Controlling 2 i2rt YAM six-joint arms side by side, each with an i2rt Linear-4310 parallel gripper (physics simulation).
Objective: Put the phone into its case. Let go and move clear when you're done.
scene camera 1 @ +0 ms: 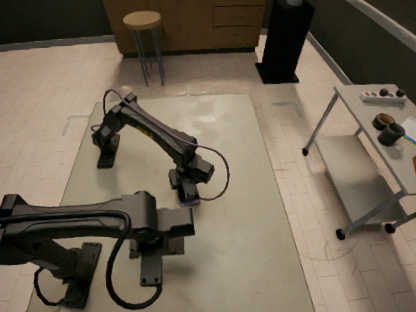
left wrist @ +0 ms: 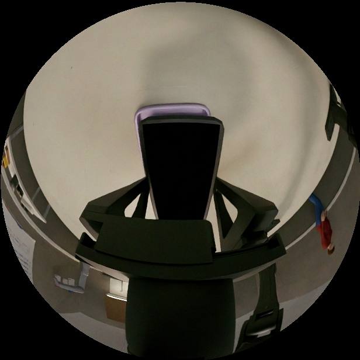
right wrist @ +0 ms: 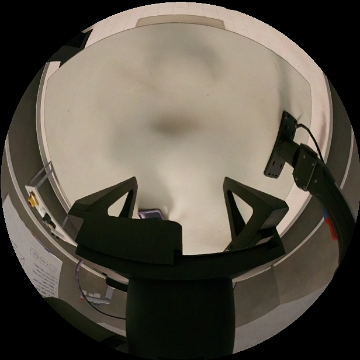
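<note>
The black phone (left wrist: 182,155) is in the left wrist view, face up between the fingers of my left gripper (left wrist: 180,181) (scene camera 1: 186,194), which touch its two long sides. The lilac case (left wrist: 175,108) (scene camera 1: 190,203) (right wrist: 150,214) lies on the mat under the phone. Its top edge and left side show past the phone, so the phone is offset toward the bottom right over it. The fingers and phone hide the rest of the case, and the height gap is hard to tell. My right gripper (right wrist: 180,181) (scene camera 1: 156,248) is open and empty over the mat, away from the case.
Both arms stand over a pale mat (scene camera 1: 240,200) (left wrist: 100,90) (right wrist: 175,75). A wheeled cart (scene camera 1: 344,92) with a power strip (scene camera 1: 382,98) and two dark cups stands at the right. A stool (scene camera 1: 142,20) and a black stand (scene camera 1: 285,45) are at the back.
</note>
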